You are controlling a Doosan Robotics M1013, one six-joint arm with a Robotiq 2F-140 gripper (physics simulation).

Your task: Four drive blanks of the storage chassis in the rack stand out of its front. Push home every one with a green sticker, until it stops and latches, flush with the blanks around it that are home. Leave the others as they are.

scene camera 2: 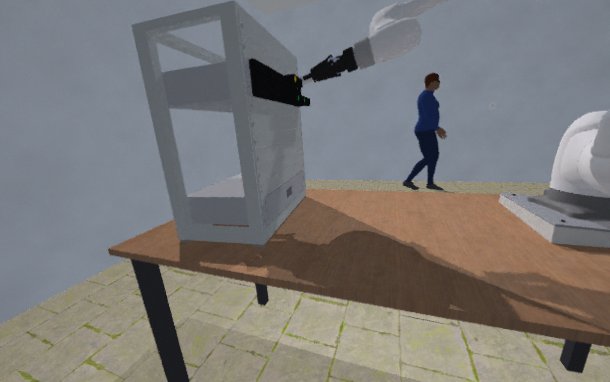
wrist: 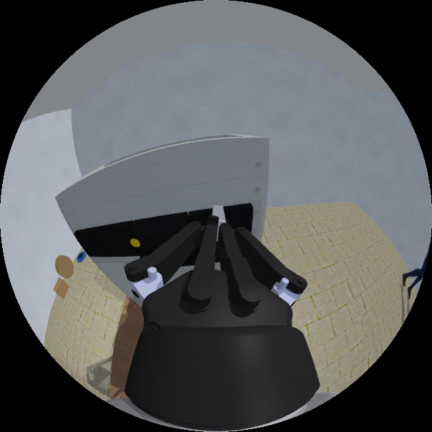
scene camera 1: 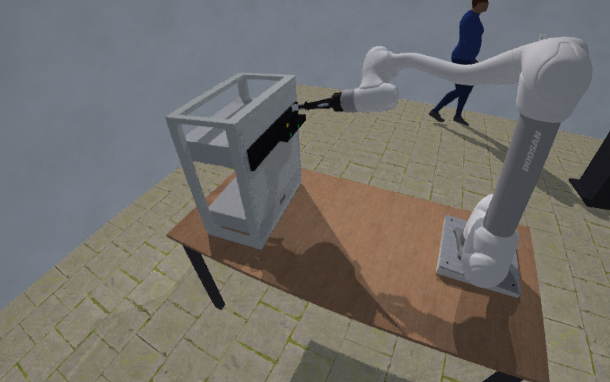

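The black storage chassis (scene camera 1: pixel 264 146) (scene camera 2: pixel 267 81) (wrist: pixel 102 241) sits in the upper part of the grey rack (scene camera 1: pixel 244 192) (scene camera 2: pixel 245 135) (wrist: pixel 165 177). Two green stickers show in the scene views, on a lower blank (scene camera 1: pixel 291 134) (scene camera 2: pixel 299 98) and on another lower blank (scene camera 1: pixel 298 126) (scene camera 2: pixel 304 100); both blanks stand out. A yellow sticker (scene camera 1: pixel 287 125) (scene camera 2: pixel 295 79) (wrist: pixel 135 243) marks an upper blank. My gripper (scene camera 1: pixel 296 106) (scene camera 2: pixel 305 78) (wrist: pixel 216 213) is shut and empty. Its tips are at the chassis's upper right front; contact is unclear. The fingers hide that area and the lower right blanks in the wrist view.
The rack stands on a wooden table (scene camera 1: pixel 345 220) (scene camera 2: pixel 380 215) (wrist: pixel 125 340). My arm's base plate (scene camera 1: pixel 448 240) (scene camera 2: pixel 565 231) is at the table's other end. A person in blue (scene camera 1: pixel 468 40) (scene camera 2: pixel 428 112) is beyond the table. A dark object (scene camera 1: pixel 597 175) stands at the right edge in scene camera 1.
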